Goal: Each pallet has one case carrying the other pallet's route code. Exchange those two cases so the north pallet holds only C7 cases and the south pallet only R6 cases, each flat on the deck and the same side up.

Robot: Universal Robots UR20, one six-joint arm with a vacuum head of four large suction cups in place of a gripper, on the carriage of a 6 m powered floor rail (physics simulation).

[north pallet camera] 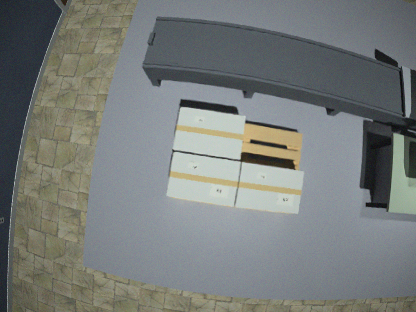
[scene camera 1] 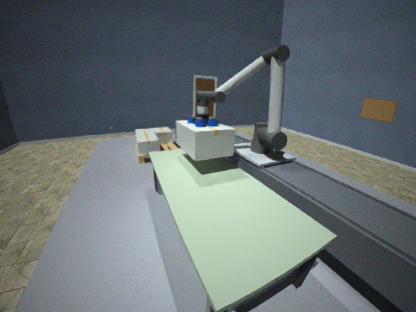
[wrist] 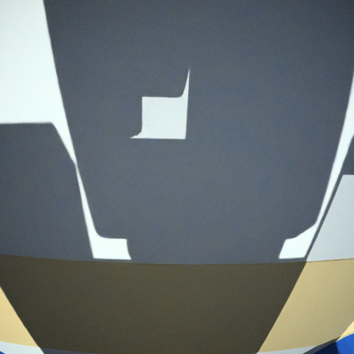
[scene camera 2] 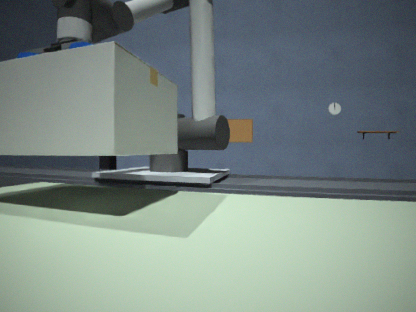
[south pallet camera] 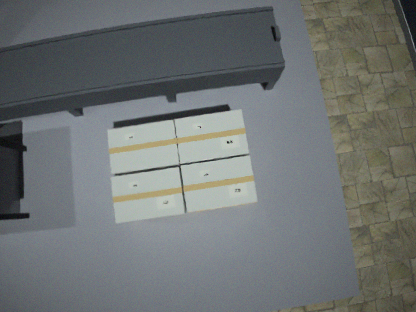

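My suction gripper [scene camera 1: 202, 122] [scene camera 2: 55, 49] is shut on a white case [scene camera 1: 202, 141] [scene camera 2: 60, 107] [wrist: 200, 200], holding it level above the far end of the green table [scene camera 1: 220, 215] [scene camera 2: 280, 250]. The case's shadow lies on the tabletop below it; its code does not show. The north pallet [north pallet camera: 275, 134] [scene camera 1: 141, 158] bears three white cases: upper left [north pallet camera: 210, 143], lower left [north pallet camera: 202, 185] and lower right [north pallet camera: 267, 194]. Its upper-right place shows bare slats. In the south pallet camera, four cases lie flat: upper left [south pallet camera: 142, 161], upper right [south pallet camera: 200, 152], lower left [south pallet camera: 145, 210] and lower right [south pallet camera: 210, 197]. Their codes are too blurred to read surely.
The arm's carriage [scene camera 1: 265, 156] [scene camera 2: 160, 176] stands on the floor rail [scene camera 1: 350, 187] [north pallet camera: 270, 55] [south pallet camera: 140, 62], which runs beside the table and past both pallets. Table legs [scene camera 1: 302, 274] stand under the tabletop. A door [scene camera 1: 205, 85] is in the far wall.
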